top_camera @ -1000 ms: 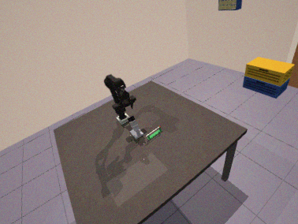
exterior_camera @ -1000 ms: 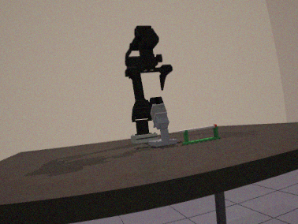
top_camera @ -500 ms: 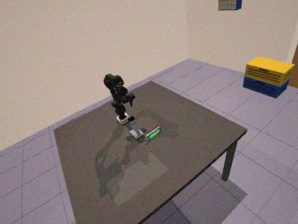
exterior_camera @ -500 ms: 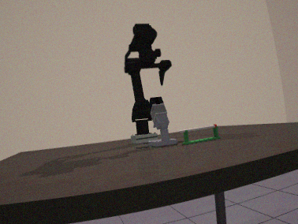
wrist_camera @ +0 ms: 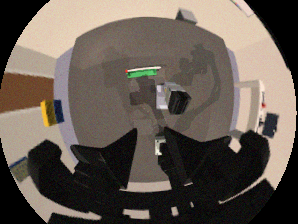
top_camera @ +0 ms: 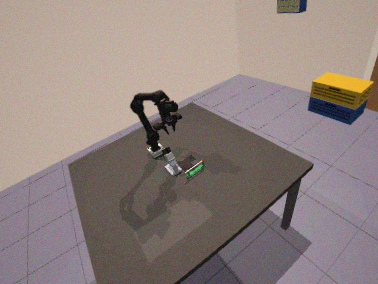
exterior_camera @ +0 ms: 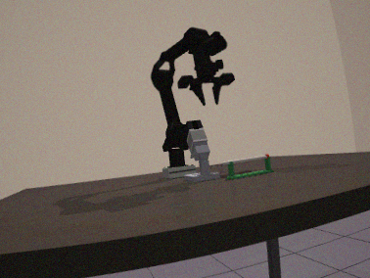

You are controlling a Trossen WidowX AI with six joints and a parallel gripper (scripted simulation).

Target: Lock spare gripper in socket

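Now: the green rack 180 mm ahead of my gripper tip, 20 mm to the left of it and 210 mm below it. The rest, counted from my gripper tip: grey mount 70 mm ahead, 80 mm to the right, 180 mm below; then spare gripper 60 mm ahead, 80 mm to the right, 110 mm below.
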